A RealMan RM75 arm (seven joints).
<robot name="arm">
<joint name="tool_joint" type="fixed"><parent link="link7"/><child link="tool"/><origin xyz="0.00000 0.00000 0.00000" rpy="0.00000 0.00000 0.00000"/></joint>
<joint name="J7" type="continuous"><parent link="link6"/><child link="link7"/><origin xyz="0.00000 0.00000 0.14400" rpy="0.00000 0.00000 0.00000"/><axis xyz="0 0 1"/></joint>
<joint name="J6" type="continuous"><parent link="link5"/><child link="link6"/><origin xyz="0.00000 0.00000 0.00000" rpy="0.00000 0.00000 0.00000"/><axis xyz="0 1 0"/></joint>
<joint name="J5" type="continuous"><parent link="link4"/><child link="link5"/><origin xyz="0.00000 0.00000 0.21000" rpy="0.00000 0.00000 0.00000"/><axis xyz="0 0 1"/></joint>
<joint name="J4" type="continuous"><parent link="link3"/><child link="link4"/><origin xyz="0.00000 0.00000 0.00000" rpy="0.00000 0.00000 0.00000"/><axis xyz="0 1 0"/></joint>
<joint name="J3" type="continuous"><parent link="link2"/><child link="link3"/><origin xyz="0.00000 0.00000 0.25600" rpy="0.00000 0.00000 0.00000"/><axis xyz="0 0 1"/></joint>
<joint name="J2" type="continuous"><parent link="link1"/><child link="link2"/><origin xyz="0.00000 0.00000 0.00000" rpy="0.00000 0.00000 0.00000"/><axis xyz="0 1 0"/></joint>
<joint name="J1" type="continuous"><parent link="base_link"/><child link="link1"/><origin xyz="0.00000 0.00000 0.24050" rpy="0.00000 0.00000 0.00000"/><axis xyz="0 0 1"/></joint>
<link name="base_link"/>
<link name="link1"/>
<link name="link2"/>
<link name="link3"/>
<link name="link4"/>
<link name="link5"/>
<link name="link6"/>
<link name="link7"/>
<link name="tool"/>
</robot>
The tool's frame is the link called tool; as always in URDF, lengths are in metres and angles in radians. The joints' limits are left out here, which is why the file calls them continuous.
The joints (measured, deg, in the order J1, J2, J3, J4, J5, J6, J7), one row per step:
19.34, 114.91, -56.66, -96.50, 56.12, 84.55, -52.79
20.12, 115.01, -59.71, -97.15, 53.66, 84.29, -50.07
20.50, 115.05, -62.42, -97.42, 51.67, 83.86, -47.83
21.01, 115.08, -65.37, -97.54, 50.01, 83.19, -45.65
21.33, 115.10, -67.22, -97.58, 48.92, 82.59, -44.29
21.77, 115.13, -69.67, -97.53, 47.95, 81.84, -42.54
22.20, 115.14, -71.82, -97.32, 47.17, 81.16, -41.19
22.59, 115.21, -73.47, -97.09, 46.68, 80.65, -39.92
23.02, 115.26, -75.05, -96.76, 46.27, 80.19, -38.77
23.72, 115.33, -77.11, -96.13, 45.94, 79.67, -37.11
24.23, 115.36, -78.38, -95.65, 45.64, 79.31, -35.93
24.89, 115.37, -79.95, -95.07, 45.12, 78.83, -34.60
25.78, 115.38, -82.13, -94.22, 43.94, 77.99, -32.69
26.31, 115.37, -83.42, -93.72, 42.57, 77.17, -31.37
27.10, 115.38, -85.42, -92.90, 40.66, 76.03, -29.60
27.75, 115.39, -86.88, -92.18, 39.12, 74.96, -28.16
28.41, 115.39, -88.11, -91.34, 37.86, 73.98, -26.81
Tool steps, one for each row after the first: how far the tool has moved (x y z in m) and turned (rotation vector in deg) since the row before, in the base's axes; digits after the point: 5 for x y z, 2 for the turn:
-0.00711, 0.00264, -0.01031, -1.49, -1.41, -0.82
-0.00385, 0.00142, -0.00918, -1.17, -1.18, -0.93
-0.00544, 0.00171, -0.01019, -1.18, -0.99, -0.50
-0.00330, 0.00124, -0.00618, -0.53, -0.65, -0.27
-0.00516, 0.00110, -0.00880, -0.89, -0.49, -0.16
-0.00427, 0.00087, -0.00804, -0.85, -0.47, -0.03
-0.00373, 0.00050, -0.00673, -0.71, -0.10, -0.17
-0.00352, 0.00041, -0.00667, -0.77, -0.11, -0.13
-0.00495, 0.00037, -0.00937, -1.22, 0.07, -0.30
-0.00289, 0.00046, -0.00577, -0.68, 0.00, -0.34
-0.00336, 0.00069, -0.00680, -0.73, -0.24, -0.28
-0.00340, 0.00137, -0.00892, -0.64, -0.72, -0.51
-0.00094, 0.00198, -0.00428, 0.27, -0.85, -0.41
-0.00147, 0.00236, -0.00704, 0.19, -1.31, -0.39
-0.00108, 0.00244, -0.00498, 0.43, -0.94, -0.28
-0.00080, 0.00245, -0.00453, 0.37, -0.72, -0.35

